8 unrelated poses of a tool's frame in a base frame.
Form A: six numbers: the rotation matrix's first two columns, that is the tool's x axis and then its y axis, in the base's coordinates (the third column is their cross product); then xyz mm.
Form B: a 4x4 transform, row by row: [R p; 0 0 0 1], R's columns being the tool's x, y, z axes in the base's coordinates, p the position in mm. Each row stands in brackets. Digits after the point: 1 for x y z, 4 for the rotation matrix.
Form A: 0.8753 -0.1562 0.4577 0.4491 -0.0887 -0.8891 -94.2 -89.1 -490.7
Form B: [[0.8753 0.4491 0.1795 -94.2], [-0.1562 -0.0887 0.9838 -89.1], [0.4577 -0.8891 -0.0075 -490.7], [0 0 0 1]]
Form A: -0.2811 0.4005 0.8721 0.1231 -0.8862 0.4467 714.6 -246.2 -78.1
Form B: [[-0.2811 0.1231 0.9518 714.6], [0.4005 -0.8862 0.2329 -246.2], [0.8721 0.4467 0.1998 -78.1], [0 0 0 1]]
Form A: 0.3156 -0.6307 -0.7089 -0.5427 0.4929 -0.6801 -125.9 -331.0 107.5
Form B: [[0.3156 -0.5427 0.7784 -125.9], [-0.6307 0.4929 0.5994 -331.0], [-0.7089 -0.6801 -0.1867 107.5], [0 0 0 1]]
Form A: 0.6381 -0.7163 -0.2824 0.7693 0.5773 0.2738 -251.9 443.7 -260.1
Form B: [[0.6381 0.7693 -0.0331 -251.9], [-0.7163 0.5773 -0.3920 443.7], [-0.2824 0.2738 0.9194 -260.1], [0 0 0 1]]
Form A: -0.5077 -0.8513 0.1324 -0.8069 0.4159 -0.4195 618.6 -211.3 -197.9
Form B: [[-0.5077 -0.8069 0.3021 618.6], [-0.8513 0.4159 -0.3198 -211.3], [0.1324 -0.4195 -0.8981 -197.9], [0 0 0 1]]
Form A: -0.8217 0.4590 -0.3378 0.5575 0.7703 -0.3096 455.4 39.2 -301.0
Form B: [[-0.8217 0.5575 0.1181 455.4], [0.4590 0.7703 -0.4427 39.2], [-0.3378 -0.3096 -0.8888 -301.0], [0 0 0 1]]
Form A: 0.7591 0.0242 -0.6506 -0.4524 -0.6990 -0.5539 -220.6 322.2 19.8
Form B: [[0.7591 -0.4524 -0.4682 -220.6], [0.0242 -0.6990 0.7148 322.2], [-0.6506 -0.5539 -0.5197 19.8], [0 0 0 1]]
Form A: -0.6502 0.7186 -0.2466 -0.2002 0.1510 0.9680 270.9 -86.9 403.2
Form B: [[-0.6502 -0.2002 0.7328 270.9], [0.7186 0.1510 0.6788 -86.9], [-0.2466 0.9680 0.0457 403.2], [0 0 0 1]]
